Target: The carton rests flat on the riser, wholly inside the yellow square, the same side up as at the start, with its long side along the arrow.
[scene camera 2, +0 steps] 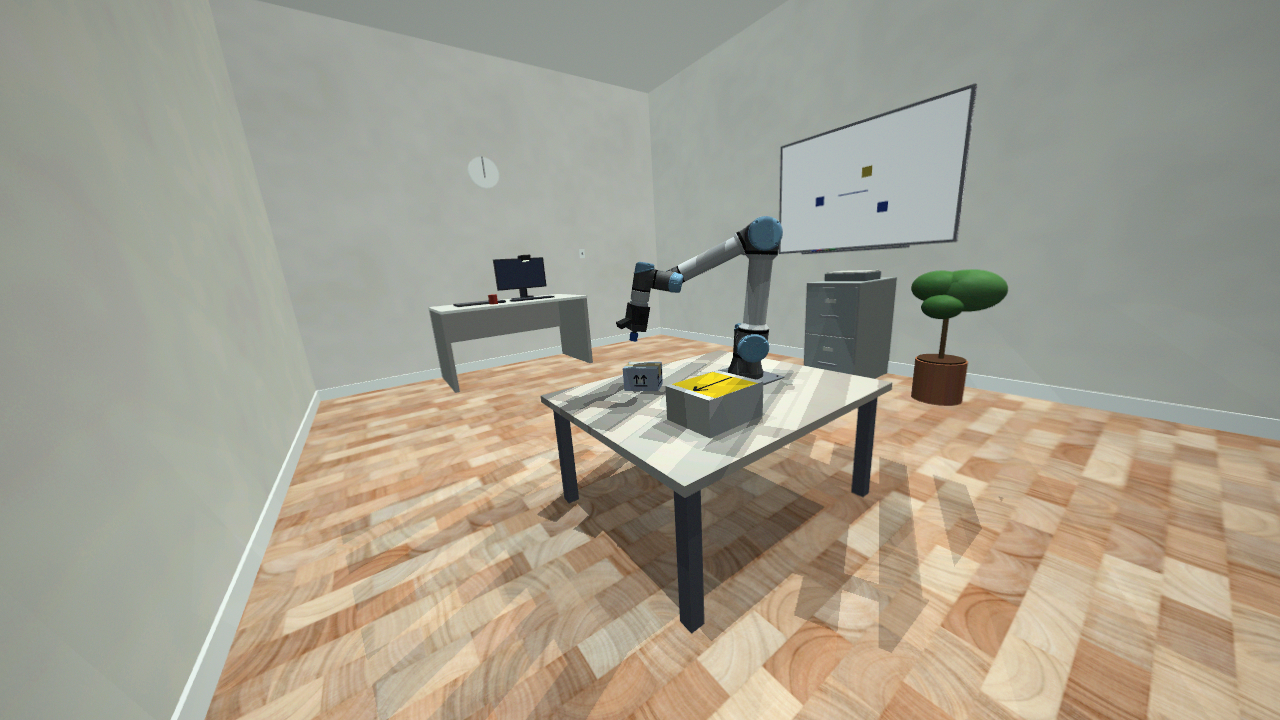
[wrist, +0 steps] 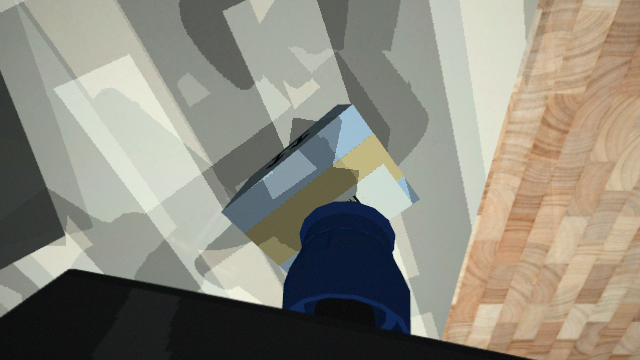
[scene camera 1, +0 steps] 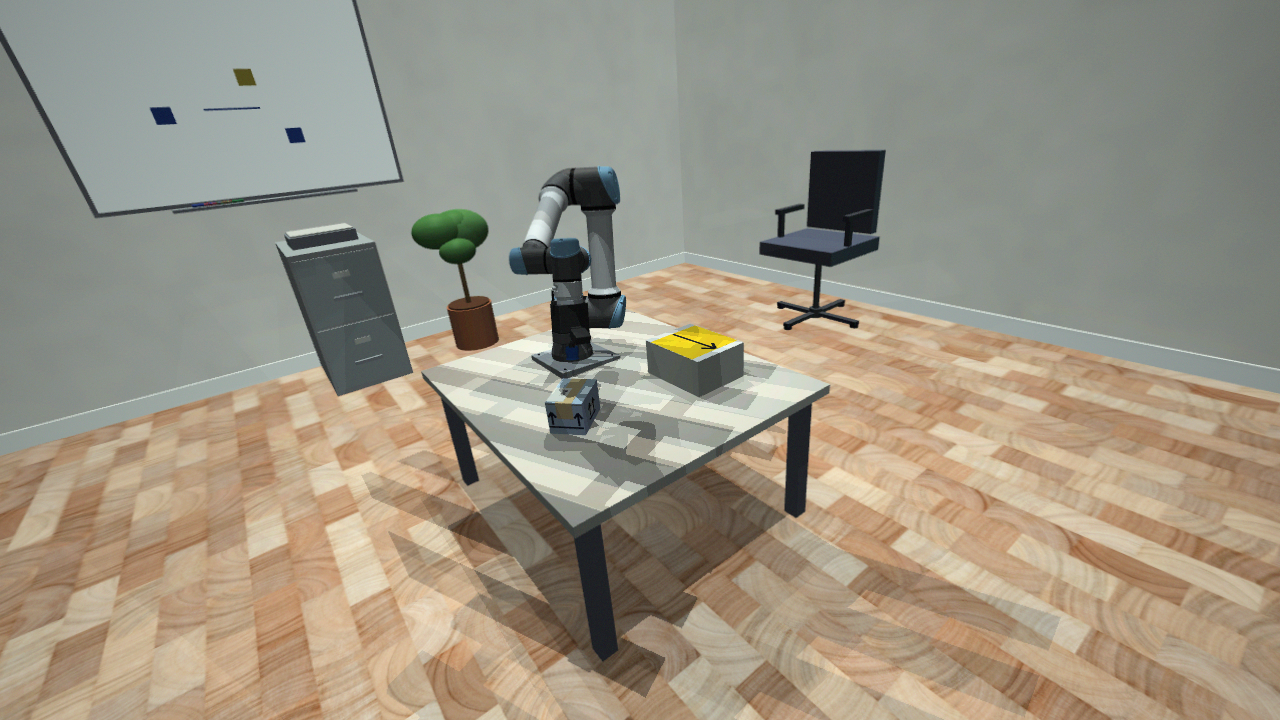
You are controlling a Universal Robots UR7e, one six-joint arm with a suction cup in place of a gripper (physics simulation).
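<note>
The carton [scene camera 1: 572,409] [scene camera 2: 642,377] [wrist: 295,200], pale blue with tan tape and a white label on top and up-arrows on its sides, stands upright on the table [scene camera 1: 577,488] [scene camera 2: 805,407], apart from the riser. The grey riser [scene camera 1: 675,368] [scene camera 2: 702,413] bears the yellow square [scene camera 1: 673,348] [scene camera 2: 729,387] with a black arrow; no carton is on it. My gripper [scene camera 1: 571,354] [scene camera 2: 633,336] [wrist: 347,212], a dark blue suction cup, is open and holds nothing. It hangs above the carton, with a gap between them, and hides part of its top in the wrist view.
The arm's base plate [scene camera 1: 594,360] stands on the table behind the carton, near the riser. Off the table are a filing cabinet [scene camera 1: 350,313] [scene camera 2: 832,326], a potted plant [scene camera 1: 471,324] [scene camera 2: 938,380], an office chair [scene camera 1: 819,246] and a desk [scene camera 2: 501,324] with a monitor.
</note>
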